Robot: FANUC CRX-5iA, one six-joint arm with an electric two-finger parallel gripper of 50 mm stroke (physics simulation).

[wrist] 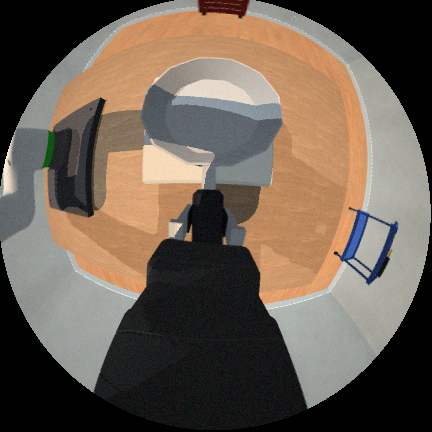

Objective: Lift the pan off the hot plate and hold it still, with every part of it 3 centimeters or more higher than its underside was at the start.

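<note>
The pan, light grey and round with sloping walls, is in the upper middle of the wrist view, with its handle pointing toward me. My gripper is shut on the black grip of the handle, one finger on each side. The pan is over the hot plate, a pale square block whose near part shows below the pan's rim. The pan looks level and seems to stand slightly above the block. The pan hides the rest of the hot plate, and the size of any gap under it cannot be judged from above.
A dark, flat, tilted panel on a grey arm with a green ring is at the left. A wooden surface lies around the hot plate. A blue frame is at the right and a dark red object at the top edge.
</note>
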